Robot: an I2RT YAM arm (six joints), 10 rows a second.
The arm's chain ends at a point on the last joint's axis. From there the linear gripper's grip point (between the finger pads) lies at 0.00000 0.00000 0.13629 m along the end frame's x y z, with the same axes.
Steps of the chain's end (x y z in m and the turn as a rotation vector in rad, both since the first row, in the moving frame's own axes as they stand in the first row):
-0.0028, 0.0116, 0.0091, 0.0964, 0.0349, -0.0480
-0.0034, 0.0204, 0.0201, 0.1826, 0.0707, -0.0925
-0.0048, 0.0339, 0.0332, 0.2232, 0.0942, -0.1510
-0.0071, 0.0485, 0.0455, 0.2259, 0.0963, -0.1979
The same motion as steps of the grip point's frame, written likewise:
0.0016, -0.0016, 0.0084, 0.0964, 0.0349, -0.0480
0.0050, -0.0047, 0.0175, 0.1826, 0.0707, -0.0925
0.0056, 0.0029, 0.0292, 0.2232, 0.0942, -0.1510
0.0028, 0.0169, 0.0414, 0.2259, 0.0963, -0.1979

